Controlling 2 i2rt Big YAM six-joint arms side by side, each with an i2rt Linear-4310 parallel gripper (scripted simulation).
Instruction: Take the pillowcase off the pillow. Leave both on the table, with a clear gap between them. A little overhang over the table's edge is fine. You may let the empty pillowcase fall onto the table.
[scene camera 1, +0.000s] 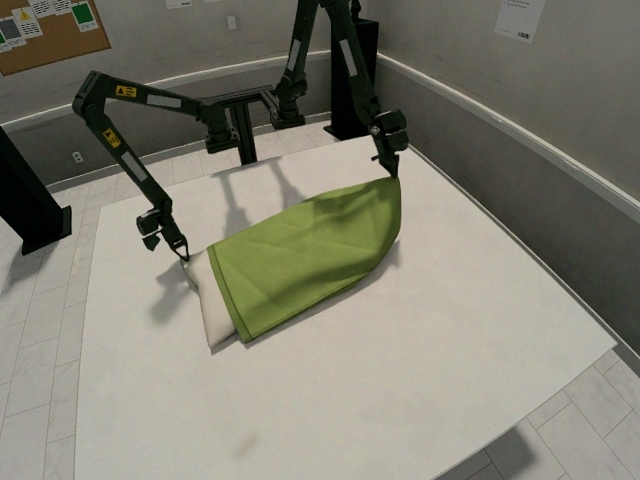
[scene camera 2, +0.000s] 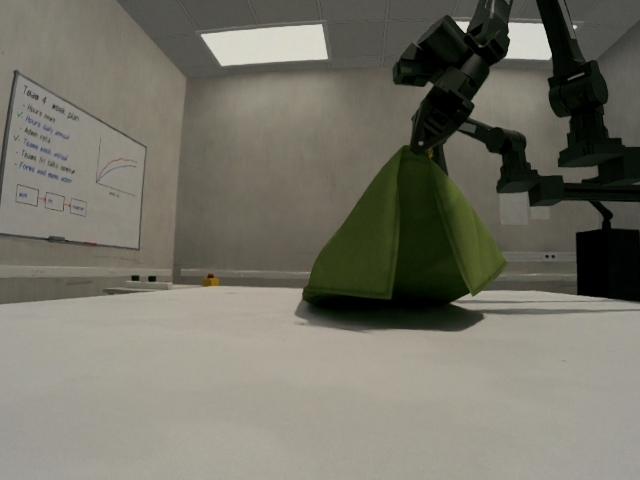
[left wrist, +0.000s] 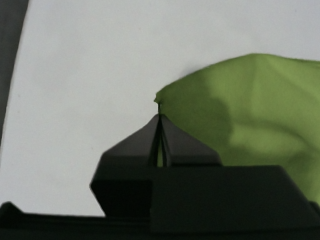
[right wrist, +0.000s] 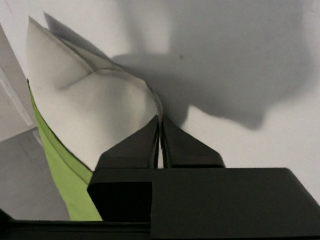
I see my left gripper, my right gripper, a green pillowcase and a pillow.
My left gripper shows as well in the left wrist view.
